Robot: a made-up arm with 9 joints.
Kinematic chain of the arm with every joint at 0, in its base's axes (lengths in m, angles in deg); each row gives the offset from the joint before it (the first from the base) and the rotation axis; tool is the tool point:
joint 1: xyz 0 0 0.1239 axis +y
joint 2: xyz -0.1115 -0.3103 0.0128 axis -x
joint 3: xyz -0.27 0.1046 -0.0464 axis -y
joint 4: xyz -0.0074 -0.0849 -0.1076 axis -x
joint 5: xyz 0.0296 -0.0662 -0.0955 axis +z
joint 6: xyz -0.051 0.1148 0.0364 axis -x
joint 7: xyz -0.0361 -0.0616 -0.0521 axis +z
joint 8: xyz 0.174 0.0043 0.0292 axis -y
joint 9: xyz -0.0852 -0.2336 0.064 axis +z
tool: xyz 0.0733 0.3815 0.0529
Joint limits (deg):
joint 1: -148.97..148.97
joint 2: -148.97..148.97
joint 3: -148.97..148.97
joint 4: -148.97..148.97
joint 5: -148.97..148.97
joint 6: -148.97..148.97
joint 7: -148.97..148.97
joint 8: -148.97..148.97
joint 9: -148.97..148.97
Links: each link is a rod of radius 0.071 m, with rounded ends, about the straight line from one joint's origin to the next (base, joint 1, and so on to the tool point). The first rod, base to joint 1, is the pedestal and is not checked.
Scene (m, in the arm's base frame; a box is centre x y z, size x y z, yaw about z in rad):
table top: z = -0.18
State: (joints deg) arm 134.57 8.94 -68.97 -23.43 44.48 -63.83 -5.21 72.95 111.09
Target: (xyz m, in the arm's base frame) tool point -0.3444 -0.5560 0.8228
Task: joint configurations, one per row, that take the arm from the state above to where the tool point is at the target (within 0.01 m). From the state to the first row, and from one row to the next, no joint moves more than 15 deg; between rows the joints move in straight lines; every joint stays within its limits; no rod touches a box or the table.
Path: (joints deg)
1: 132.59 8.72 -57.10 -21.26 49.03 -51.70 1.56 67.62 116.77
2: 130.60 8.51 -45.24 -19.09 53.58 -39.56 8.33 62.29 122.45
3: 128.62 8.29 -33.37 -16.93 58.13 -27.43 15.10 56.96 128.13
4: 126.63 8.07 -21.50 -14.76 62.68 -15.30 21.87 51.63 133.81

